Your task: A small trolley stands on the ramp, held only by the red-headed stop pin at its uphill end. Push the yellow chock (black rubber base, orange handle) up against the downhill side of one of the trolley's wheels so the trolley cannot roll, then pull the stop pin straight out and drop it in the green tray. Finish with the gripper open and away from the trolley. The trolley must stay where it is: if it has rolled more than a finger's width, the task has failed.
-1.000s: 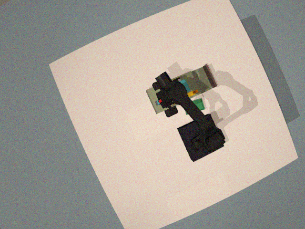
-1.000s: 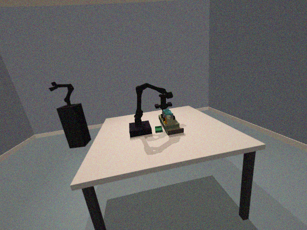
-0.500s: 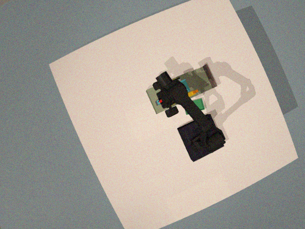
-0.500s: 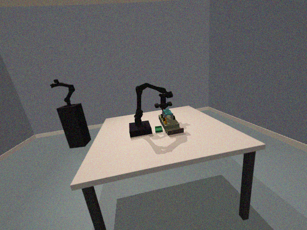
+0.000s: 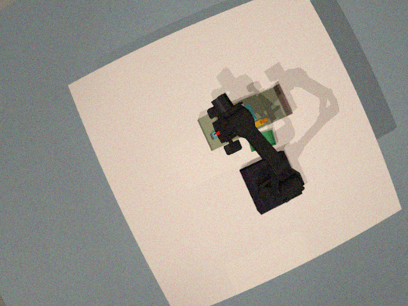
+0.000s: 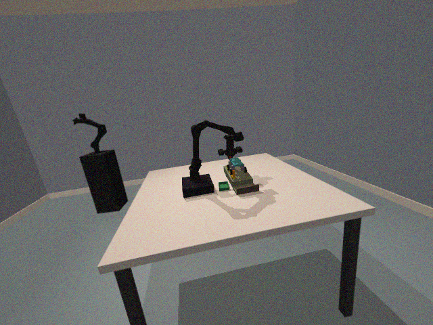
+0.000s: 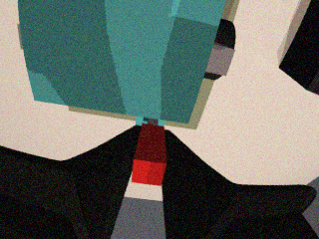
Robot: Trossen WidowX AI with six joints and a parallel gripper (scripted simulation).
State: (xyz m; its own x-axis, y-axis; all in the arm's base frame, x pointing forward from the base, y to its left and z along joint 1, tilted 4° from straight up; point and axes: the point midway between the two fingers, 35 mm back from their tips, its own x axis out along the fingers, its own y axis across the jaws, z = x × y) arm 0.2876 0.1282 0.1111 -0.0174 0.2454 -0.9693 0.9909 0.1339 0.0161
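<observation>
The green tray lies 200 mm to the right of my gripper tip, 150 mm below it and 80 mm behind it. Also, from my gripper tip: red-headed stop pin (right at my gripper tip); then ramp (100 mm to the right, 100 mm below, 40 mm ahead); then teal trolley (90 mm to the right, 30 mm below, 30 mm ahead).
</observation>
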